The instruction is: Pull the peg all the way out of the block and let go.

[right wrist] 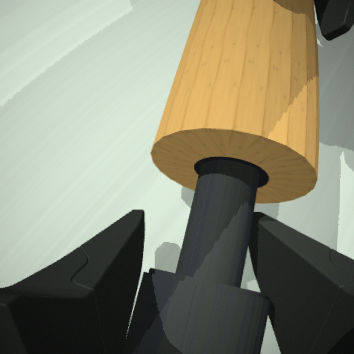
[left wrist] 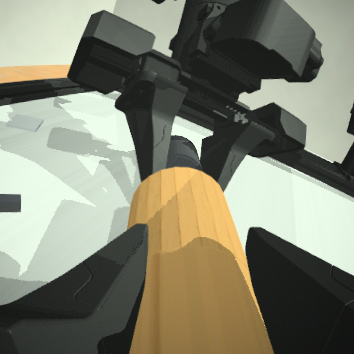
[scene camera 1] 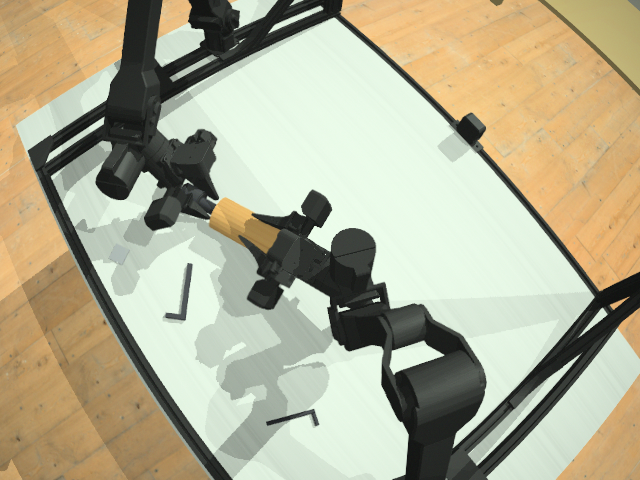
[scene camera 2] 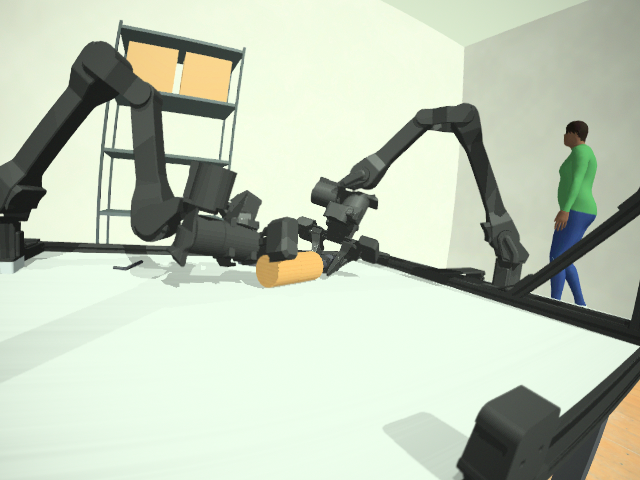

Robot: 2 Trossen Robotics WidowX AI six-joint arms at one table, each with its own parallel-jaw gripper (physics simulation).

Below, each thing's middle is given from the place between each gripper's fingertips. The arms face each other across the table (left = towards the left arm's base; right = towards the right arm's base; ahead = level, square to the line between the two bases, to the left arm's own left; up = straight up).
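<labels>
Relative to the wooden cylinder block [scene camera 1: 229, 218], my left gripper is 3 cm above. Black peg [right wrist: 202, 300], from my left hand: 5 cm ahead, 6 cm to the right, 3 cm below.
Counted from my right hand, the wooden cylinder block is 5 cm behind, 6 cm to the left and 1 cm above. The black peg is 1 cm above my right hand and 1 cm ahead of it.
</labels>
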